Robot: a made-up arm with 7 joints. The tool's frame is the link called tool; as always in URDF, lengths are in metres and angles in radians.
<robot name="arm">
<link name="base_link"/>
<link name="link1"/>
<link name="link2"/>
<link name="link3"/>
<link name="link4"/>
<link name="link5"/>
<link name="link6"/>
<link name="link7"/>
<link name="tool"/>
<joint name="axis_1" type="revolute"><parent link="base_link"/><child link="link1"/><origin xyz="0 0 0.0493" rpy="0 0 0"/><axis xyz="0 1 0"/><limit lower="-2.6" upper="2.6"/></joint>
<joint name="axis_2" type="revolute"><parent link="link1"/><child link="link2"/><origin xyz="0.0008 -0.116 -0.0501" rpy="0 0 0"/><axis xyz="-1 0 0"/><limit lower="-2.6" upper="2.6"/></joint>
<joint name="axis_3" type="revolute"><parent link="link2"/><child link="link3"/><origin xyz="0.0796 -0.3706 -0.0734" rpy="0 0 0"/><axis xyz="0 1 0"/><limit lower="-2.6" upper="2.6"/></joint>
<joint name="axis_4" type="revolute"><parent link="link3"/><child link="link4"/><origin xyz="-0.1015 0.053 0.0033" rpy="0 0 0"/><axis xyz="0 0 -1"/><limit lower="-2.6" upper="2.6"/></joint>
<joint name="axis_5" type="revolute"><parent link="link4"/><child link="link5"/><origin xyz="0.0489 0.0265 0.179" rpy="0 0 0"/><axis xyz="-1 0 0"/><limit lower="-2.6" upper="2.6"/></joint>
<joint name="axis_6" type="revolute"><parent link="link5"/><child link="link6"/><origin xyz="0.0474 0.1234 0.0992" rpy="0 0 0"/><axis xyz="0 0 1"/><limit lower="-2.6" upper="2.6"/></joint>
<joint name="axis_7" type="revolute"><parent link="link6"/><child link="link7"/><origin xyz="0.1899 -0.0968 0.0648" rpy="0 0 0"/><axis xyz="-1 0 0"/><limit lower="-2.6" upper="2.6"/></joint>
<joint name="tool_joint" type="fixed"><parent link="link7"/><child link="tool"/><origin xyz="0.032 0.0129 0.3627" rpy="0 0 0"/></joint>
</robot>
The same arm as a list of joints. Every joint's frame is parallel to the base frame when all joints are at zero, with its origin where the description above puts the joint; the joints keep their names.
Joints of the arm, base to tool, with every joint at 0 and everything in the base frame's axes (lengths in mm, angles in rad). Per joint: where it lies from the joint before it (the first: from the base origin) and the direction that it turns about. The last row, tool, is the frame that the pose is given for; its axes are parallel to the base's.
axis_1: axis +y xyz 0 0 49.3
axis_2: axis -x xyz 0.8 -116 -50.1
axis_3: axis +y xyz 79.6 -370.6 -73.4
axis_4: axis -z xyz -101.5 53 3.3
axis_5: axis -x xyz 48.9 26.5 179
axis_6: axis +z xyz 47.4 123.4 99.2
axis_7: axis -x xyz 189.9 -96.8 64.8
tool: xyz 32 12.9 362.7
Joint limits (rad, base to tool): -2.6..2.6 -2.6..2.6 -2.6..2.6 -2.6..2.6 -2.6..2.6 -2.6..2.6 -2.6..2.6

